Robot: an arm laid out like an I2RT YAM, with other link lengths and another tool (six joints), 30 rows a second.
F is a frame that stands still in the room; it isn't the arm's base.
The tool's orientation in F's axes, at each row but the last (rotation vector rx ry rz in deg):
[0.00, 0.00, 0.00]
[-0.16, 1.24, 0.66]
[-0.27, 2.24, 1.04]
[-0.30, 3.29, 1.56]
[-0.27, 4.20, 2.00]
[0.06, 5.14, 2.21]
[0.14, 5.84, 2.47]
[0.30, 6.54, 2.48]
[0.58, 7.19, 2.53]
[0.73, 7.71, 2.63]
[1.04, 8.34, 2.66]
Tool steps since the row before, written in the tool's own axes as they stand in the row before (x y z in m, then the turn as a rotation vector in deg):
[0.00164, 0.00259, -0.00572, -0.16, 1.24, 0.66]
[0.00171, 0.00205, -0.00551, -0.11, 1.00, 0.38]
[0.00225, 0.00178, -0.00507, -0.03, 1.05, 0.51]
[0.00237, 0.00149, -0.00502, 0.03, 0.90, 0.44]
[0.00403, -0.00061, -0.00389, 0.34, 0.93, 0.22]
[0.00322, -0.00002, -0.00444, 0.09, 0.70, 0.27]
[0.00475, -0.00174, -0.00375, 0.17, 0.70, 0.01]
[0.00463, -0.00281, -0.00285, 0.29, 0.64, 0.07]
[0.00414, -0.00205, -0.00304, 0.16, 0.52, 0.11]
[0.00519, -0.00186, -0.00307, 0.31, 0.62, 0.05]
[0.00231, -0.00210, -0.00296, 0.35, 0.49, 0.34]
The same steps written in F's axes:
[0.00164, 0.00259, -0.00572, -0.16, 1.24, 0.66]
[0.00157, 0.00205, -0.00555, -0.11, 1.00, 0.38]
[0.00202, 0.00179, -0.00516, -0.03, 1.05, 0.51]
[0.00204, 0.00152, -0.00515, 0.03, 0.90, 0.43]
[0.00375, -0.00049, -0.00417, 0.32, 0.94, 0.19]
[0.00281, 0.00010, -0.00471, 0.09, 0.70, 0.26]
[0.00441, -0.00153, -0.00422, 0.14, 0.71, 0.00]
[0.00439, -0.00260, -0.00338, 0.27, 0.65, 0.04]
[0.00381, -0.00184, -0.00356, 0.15, 0.53, 0.10]
[0.00481, -0.00159, -0.00377, 0.29, 0.63, 0.02]
[0.00195, -0.00194, -0.00331, 0.37, 0.50, 0.30]

